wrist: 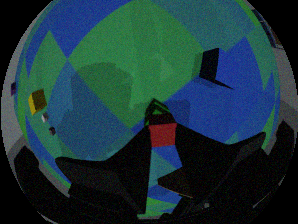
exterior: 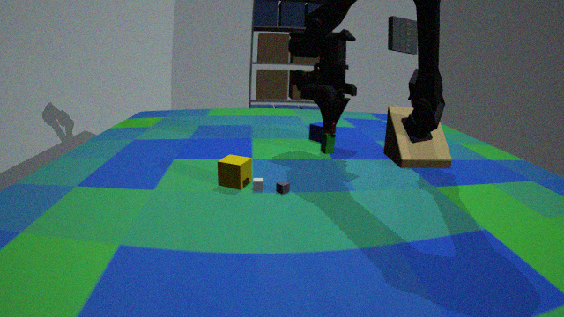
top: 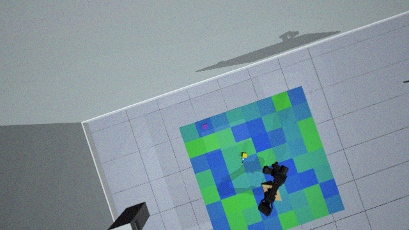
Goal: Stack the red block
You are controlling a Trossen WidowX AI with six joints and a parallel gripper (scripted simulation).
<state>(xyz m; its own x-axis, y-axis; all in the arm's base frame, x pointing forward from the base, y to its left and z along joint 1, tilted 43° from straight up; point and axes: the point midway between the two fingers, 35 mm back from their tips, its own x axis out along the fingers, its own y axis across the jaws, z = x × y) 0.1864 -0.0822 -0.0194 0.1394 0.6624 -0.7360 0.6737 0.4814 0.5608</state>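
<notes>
Now: the red block right at my gripper tip. The rest, counted from my gripper tip: small white cube: 180 mm ahead, 180 mm to the left, 40 mm below; small grey cube: 140 mm ahead, 190 mm to the left, 40 mm below; blue cube: 20 mm behind, 100 mm to the right, 30 mm below.
</notes>
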